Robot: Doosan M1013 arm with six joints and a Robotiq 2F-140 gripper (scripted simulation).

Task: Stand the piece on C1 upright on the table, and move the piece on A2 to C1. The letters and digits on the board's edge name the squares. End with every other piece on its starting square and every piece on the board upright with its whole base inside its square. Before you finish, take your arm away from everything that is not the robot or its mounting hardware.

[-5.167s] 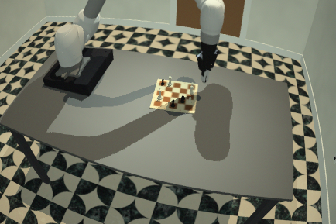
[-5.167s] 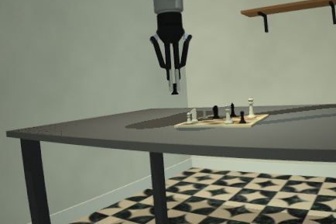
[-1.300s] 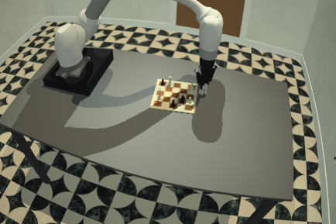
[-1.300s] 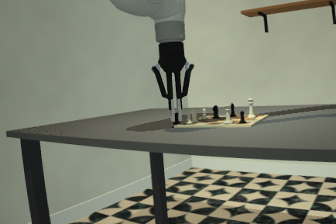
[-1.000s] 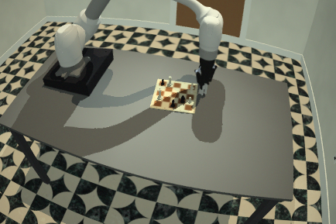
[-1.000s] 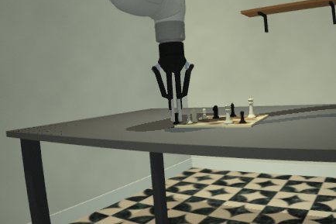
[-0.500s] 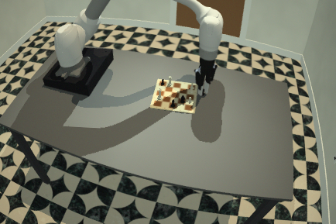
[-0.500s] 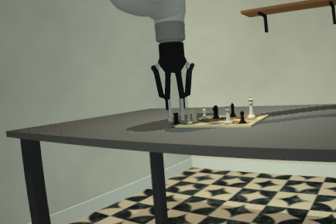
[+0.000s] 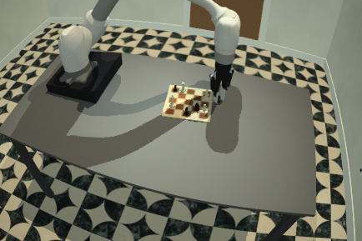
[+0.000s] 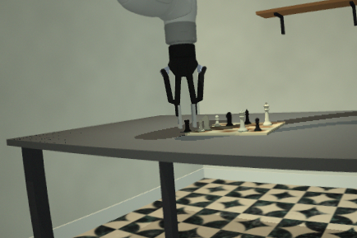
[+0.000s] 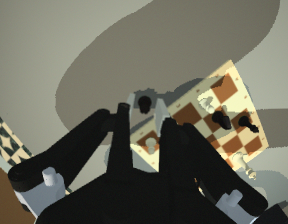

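Right now my hand is 140 mm past the chessboard, 40 mm to the left of it and 40 mm above it.
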